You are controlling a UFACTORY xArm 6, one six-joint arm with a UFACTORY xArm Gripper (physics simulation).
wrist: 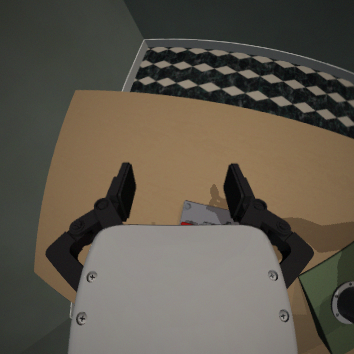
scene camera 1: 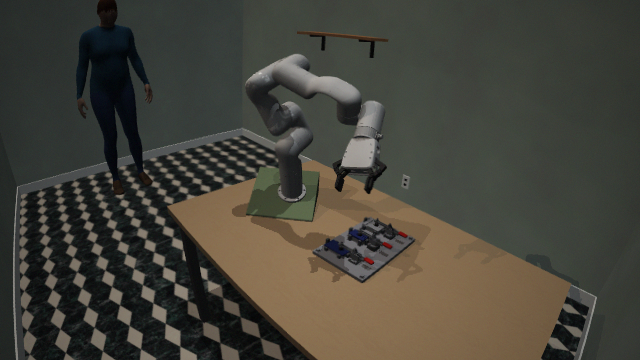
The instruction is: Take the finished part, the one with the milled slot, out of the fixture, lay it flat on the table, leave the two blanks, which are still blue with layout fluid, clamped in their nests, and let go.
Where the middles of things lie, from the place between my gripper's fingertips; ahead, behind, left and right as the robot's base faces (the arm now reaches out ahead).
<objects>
I see the grey fixture plate [scene camera 1: 381,257] 11 cm behind my hand, 21 cm to the left of it and 34 cm below it.
</objects>
